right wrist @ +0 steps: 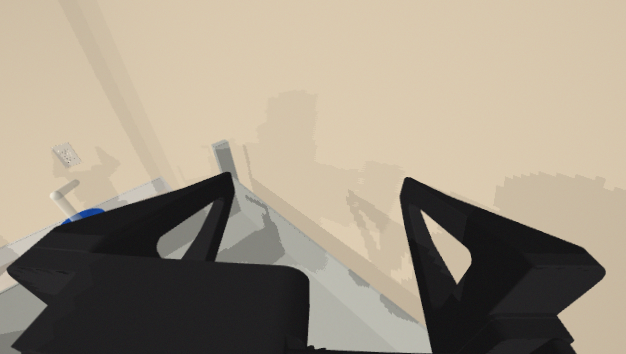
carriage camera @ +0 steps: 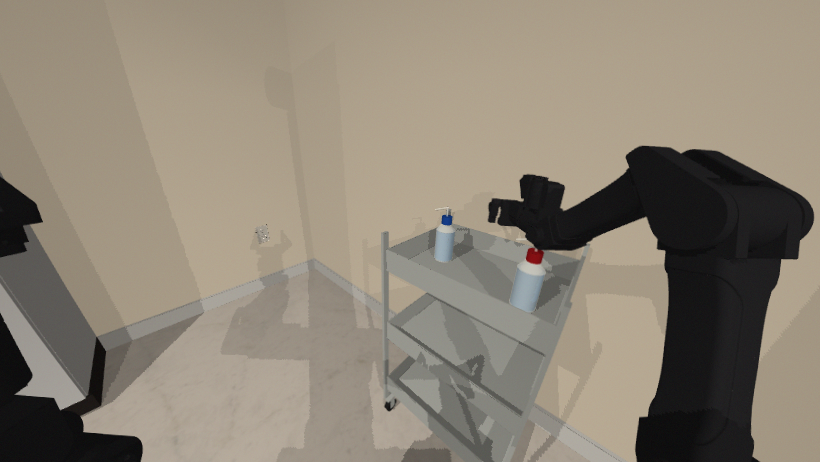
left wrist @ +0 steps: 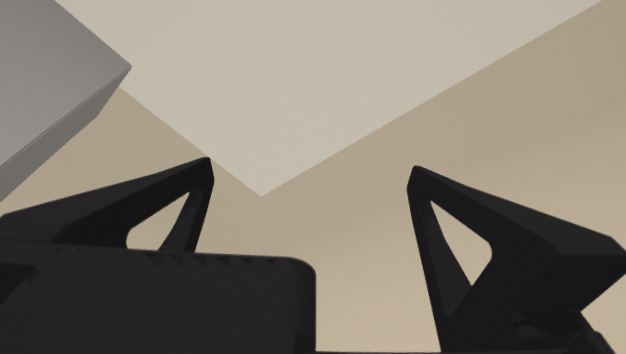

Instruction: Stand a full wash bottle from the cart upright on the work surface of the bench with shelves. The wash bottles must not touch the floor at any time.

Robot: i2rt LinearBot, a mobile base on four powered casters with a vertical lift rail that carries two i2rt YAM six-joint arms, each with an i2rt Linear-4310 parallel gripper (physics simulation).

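Frame: origin at the left arm's base, x right, y back, z down, level; millimetres.
Where they show: left gripper, fingertip midpoint: [left wrist: 311, 172]; right gripper, fingertip midpoint: [right wrist: 316, 184] [carriage camera: 504, 206].
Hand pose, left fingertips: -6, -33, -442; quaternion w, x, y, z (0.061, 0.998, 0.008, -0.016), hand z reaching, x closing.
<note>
Each offset is from my left fingertips to the top centre of the thing, as dx, dy, dz.
A wash bottle with a blue cap @[+446, -559, +210] [carriage camera: 444, 243] [right wrist: 87, 215] stands upright on the top tray of the grey cart [carriage camera: 424, 279] [right wrist: 340, 290]. A wash bottle with a red cap @[+603, -329, +210] [carriage camera: 527, 286] stands upright nearer on the same tray. Both bodies look light blue. My right gripper [carriage camera: 498, 211] [right wrist: 316, 184] is open and empty, above the tray at its wall side; its wrist is above and behind the red cap and hides the spout. My left gripper [left wrist: 311, 172] is open and empty, facing bare wall and ceiling. The bench's work surface cannot be made out.
A grey and white piece of furniture [carriage camera: 51, 286] stands at the left edge of the carriage view; a grey box-like body [left wrist: 45, 75] shows at upper left in the left wrist view. Walls stand close behind the cart. A wall outlet @[-626, -1324, +589] [carriage camera: 262, 233] [right wrist: 66, 154] is near the corner.
</note>
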